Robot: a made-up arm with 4 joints. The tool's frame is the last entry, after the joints. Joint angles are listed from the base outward. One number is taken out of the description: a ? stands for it. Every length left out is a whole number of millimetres.
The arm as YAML. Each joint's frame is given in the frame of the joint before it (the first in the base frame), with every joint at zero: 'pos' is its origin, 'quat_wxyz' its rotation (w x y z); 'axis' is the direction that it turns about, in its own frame. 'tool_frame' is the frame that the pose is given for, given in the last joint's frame.
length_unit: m
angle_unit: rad
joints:
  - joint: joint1
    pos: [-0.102, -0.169, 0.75]
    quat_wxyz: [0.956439, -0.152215, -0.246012, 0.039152]
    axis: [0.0, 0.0, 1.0]
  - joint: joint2
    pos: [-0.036, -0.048, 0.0]
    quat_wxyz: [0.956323, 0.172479, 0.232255, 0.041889]
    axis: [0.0, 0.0, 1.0]
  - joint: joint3
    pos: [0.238, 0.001, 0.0]
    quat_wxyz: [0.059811, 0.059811, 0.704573, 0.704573]
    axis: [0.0, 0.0, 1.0]
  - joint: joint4
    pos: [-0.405, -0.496, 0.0]
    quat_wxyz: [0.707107, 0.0, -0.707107, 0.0]
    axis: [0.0, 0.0, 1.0]
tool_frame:
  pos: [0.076, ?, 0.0]
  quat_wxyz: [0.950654, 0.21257, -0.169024, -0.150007]
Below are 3 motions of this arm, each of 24 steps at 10 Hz.
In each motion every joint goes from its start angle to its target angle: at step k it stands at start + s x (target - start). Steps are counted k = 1, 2, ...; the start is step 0. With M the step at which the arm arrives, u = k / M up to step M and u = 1 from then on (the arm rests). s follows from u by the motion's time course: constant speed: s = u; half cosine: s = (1 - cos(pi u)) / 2; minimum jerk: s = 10 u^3 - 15 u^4 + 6 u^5.
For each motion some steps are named. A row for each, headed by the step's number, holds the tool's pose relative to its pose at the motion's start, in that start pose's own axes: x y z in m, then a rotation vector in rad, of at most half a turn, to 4 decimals.
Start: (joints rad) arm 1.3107 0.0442 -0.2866 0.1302
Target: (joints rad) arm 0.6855 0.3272 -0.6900 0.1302
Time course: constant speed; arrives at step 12
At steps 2, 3, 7, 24:
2: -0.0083 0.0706 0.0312 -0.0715 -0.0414 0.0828
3: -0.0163 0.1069 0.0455 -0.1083 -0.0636 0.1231
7: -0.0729 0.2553 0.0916 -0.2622 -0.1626 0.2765
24: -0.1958 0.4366 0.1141 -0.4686 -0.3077 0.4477

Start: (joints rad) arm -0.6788 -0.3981 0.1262 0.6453
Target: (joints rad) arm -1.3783 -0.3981 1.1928 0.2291
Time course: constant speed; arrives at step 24
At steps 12, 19, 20, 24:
12: -0.0563 -0.2456 -0.1840 0.4727 -0.2591 0.1003
19: 0.0071 -0.3333 -0.3537 0.7779 -0.2781 0.1516
20: 0.0203 -0.3400 -0.3802 0.8215 -0.2722 0.1582
24: 0.0787 -0.3500 -0.4892 0.9923 -0.2266 0.1828

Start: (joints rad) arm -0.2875 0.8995 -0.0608 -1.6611
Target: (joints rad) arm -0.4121 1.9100 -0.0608 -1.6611
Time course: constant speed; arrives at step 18
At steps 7, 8, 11, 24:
7: -0.1226 0.1908 -0.0794 -0.2864 -0.1157 0.1722
8: -0.1414 0.2137 -0.0959 -0.3276 -0.1326 0.1961
11: -0.1986 0.2752 -0.1525 -0.4516 -0.1839 0.2666
24: -0.3282 0.3695 -0.3191 -0.7438 -0.3057 0.4240

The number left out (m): -0.075
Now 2 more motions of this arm.
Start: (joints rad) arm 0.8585 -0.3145 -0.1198 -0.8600
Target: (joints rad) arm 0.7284 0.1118 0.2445 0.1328
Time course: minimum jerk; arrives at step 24
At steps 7, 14, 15, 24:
7: 0.0256 0.0195 -0.0611 0.0212 0.1378 0.1150
14: 0.0614 0.0684 -0.2634 0.1481 0.5890 0.4484
15: 0.0610 0.0731 -0.2910 0.1736 0.6519 0.4900
24: 0.0488 0.0851 -0.3908 0.2899 0.8876 0.6363

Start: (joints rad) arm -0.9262 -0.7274 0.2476 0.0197
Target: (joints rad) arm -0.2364 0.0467 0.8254 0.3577
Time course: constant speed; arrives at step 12
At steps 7, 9, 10, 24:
7: -0.0079 -0.2400 -0.2132 0.0548 0.4324 -0.6447
9: -0.0855 -0.2971 -0.2421 0.0907 0.4920 -0.8580
10: -0.1328 -0.3169 -0.2501 0.1095 0.5098 -0.9677
24: -0.2381 -0.3343 -0.2540 0.1463 0.5201 -1.1913

